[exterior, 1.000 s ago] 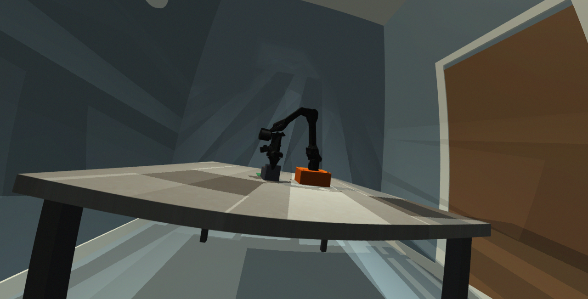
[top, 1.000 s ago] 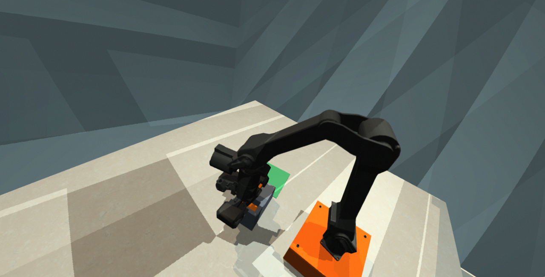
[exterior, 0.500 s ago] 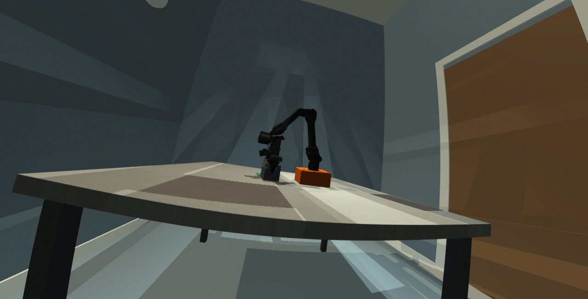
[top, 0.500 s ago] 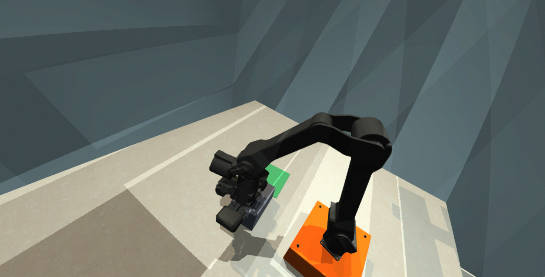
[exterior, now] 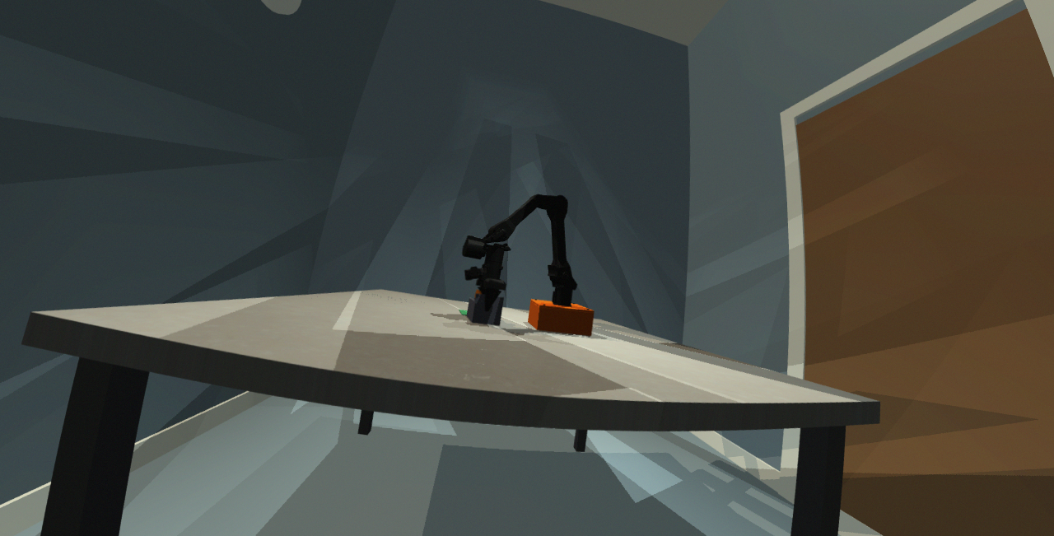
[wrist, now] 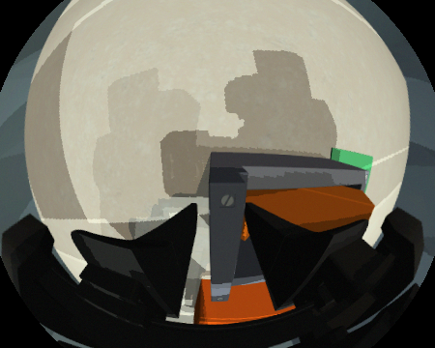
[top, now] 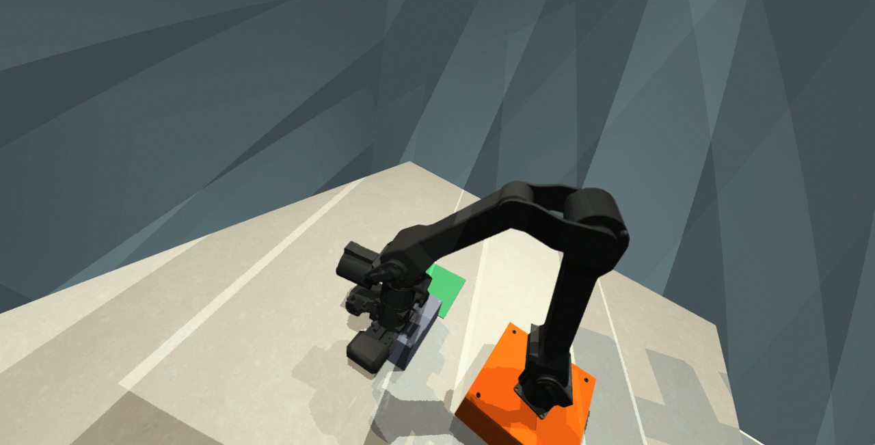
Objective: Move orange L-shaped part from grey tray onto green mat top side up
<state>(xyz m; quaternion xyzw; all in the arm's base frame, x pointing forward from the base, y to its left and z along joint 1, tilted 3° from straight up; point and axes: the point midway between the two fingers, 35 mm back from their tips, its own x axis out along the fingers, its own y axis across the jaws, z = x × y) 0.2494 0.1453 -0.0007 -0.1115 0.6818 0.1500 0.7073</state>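
Now: the orange L-shaped part 40 mm to the right of my gripper tip and 10 mm ahead of it. Also, from my gripper tip: green mat (210 mm to the right, 70 mm ahead, 50 mm below).
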